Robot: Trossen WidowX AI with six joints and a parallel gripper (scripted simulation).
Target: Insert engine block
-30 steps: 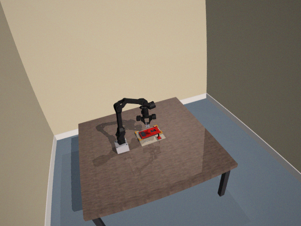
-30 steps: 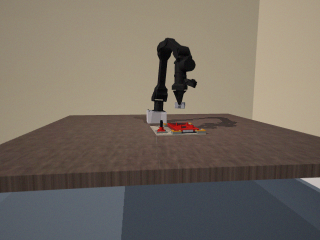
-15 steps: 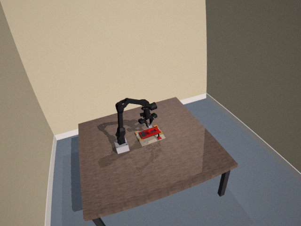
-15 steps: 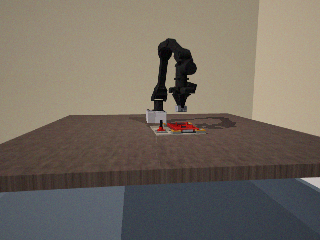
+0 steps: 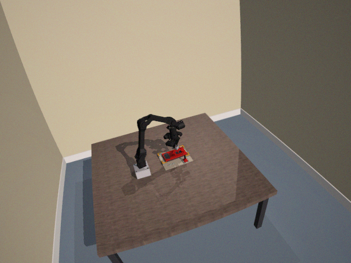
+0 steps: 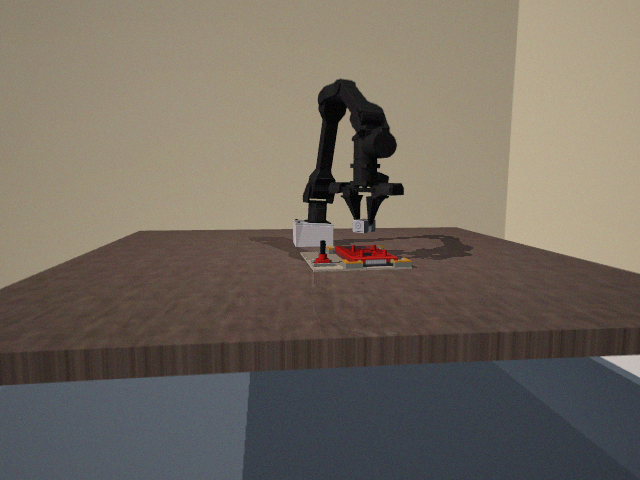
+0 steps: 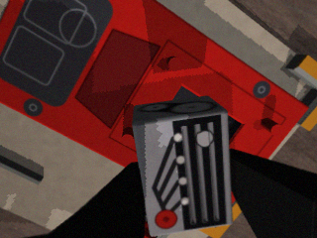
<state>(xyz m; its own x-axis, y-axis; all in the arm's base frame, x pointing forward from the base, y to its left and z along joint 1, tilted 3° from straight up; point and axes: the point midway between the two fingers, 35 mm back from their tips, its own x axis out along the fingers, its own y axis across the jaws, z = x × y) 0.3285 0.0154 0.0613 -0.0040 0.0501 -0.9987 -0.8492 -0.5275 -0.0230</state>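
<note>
Right now my gripper tip is 20 mm short of the black post, 110 mm to the left of it and 60 mm above it. Round my gripper tip: grey engine block 10 mm below.
</note>
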